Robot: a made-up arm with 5 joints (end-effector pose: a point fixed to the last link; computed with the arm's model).
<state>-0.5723 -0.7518 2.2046 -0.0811 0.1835</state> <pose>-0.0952 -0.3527 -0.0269 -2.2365 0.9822 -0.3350</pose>
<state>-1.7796 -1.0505 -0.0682 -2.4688 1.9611</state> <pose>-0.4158 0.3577 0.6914 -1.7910 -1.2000 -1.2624</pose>
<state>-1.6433 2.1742 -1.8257 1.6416 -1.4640</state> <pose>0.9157 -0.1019 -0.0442 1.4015 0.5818 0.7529</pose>
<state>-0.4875 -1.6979 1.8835 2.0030 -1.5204</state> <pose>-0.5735 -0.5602 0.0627 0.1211 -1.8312 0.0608</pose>
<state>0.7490 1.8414 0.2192 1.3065 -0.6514</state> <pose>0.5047 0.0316 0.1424 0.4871 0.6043 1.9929</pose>
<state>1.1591 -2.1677 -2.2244 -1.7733 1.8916</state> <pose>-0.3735 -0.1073 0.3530 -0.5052 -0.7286 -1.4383</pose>
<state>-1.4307 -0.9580 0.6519 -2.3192 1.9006</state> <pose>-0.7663 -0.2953 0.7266 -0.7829 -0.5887 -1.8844</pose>
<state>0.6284 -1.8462 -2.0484 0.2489 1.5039</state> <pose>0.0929 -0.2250 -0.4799 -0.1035 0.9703 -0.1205</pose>
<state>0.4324 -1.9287 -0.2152 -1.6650 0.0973</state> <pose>-0.0138 -0.7398 -0.2090 1.7860 -1.3817 0.3759</pose>
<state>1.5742 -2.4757 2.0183 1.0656 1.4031</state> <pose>-0.2277 0.2046 -0.2155 0.4501 1.8936 -1.5784</pose>
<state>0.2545 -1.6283 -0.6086 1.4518 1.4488</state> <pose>-0.6145 0.0737 -0.4060 0.7122 1.9422 1.5510</pose>
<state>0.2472 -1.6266 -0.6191 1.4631 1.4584</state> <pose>-0.6200 0.0680 -0.4076 0.6975 1.9564 1.5440</pose>
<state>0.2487 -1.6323 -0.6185 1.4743 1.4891</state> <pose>-0.6205 0.0668 -0.4132 0.6633 1.9375 1.5692</pose>
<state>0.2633 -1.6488 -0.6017 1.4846 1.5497</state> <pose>-0.6131 0.0731 -0.4248 0.6016 1.8675 1.6378</pose>
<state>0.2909 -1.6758 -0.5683 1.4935 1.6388</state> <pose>-0.5964 0.0884 -0.4410 0.5148 1.7409 1.7406</pose>
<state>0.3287 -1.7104 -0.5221 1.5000 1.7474</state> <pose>-0.5706 0.1132 -0.4577 0.4133 1.5642 1.8544</pose>
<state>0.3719 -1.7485 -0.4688 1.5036 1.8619</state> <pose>-0.5384 0.1451 -0.4701 0.3116 1.3569 1.9551</pose>
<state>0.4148 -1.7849 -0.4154 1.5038 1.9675</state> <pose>-0.5045 0.1792 -0.4750 0.2242 1.1484 2.0275</pose>
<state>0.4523 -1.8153 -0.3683 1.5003 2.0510</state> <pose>-0.4741 0.2099 -0.4728 0.1611 0.9689 2.0699</pose>
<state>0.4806 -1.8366 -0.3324 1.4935 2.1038</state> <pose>-0.4513 0.2327 -0.4666 0.1267 0.8408 2.0898</pose>
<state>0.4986 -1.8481 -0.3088 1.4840 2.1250</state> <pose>-0.4374 0.2467 -0.4598 0.1187 0.7699 2.0972</pose>
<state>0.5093 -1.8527 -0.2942 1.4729 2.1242</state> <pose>-0.4300 0.2544 -0.4537 0.1282 0.7397 2.0993</pose>
